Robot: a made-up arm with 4 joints. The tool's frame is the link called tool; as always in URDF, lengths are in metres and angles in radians.
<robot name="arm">
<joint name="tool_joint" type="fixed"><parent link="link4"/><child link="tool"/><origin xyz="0.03 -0.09 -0.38" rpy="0 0 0"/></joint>
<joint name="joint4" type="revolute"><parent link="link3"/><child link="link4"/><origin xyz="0.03 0.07 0.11" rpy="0 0 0"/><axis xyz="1 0 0"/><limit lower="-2.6" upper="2.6" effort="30" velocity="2.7"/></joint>
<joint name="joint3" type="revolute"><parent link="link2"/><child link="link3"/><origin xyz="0.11 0.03 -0.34" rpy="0 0 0"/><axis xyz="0 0 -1"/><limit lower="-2.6" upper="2.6" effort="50" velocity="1.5"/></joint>
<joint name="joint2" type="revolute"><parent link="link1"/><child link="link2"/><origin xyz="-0.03 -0.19 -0.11" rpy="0 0 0"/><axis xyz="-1 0 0"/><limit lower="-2.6" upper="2.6" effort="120" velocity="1.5"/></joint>
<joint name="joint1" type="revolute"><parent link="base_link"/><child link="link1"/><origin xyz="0 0 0.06" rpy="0 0 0"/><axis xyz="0 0 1"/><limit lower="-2.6" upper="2.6" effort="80" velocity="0.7"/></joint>
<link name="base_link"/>
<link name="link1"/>
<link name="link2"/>
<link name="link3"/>
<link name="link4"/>
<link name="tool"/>
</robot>
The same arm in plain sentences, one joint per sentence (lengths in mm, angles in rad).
The arm has four revolute joints in a row. What follows holds with every joint at zero, and every direction is one of the base frame's. The first joint lies 60 mm along +z from the base frame's origin and turns about +z, from -2.6 to 2.6 rad. The second joint lies 30 mm along -x and 190 mm along -y and 110 mm along -z from the first joint and turns about -x, from -2.6 to 2.6 rad. The third joint lies 110 mm along +x and 30 mm along +y and 340 mm along -z from the second joint and turns about -z, from -2.6 to 2.6 rad. The fourth joint lies 30 mm along +x and 70 mm along +y and 110 mm along +z from the third joint and turns about +x, from -2.6 to 2.6 rad. The tool frame, which is the frame that the pose is given for, lies 30 mm along +x and 90 mm along -y and 380 mm along -z from the fourth joint; its axes are parallel to the base frame's.
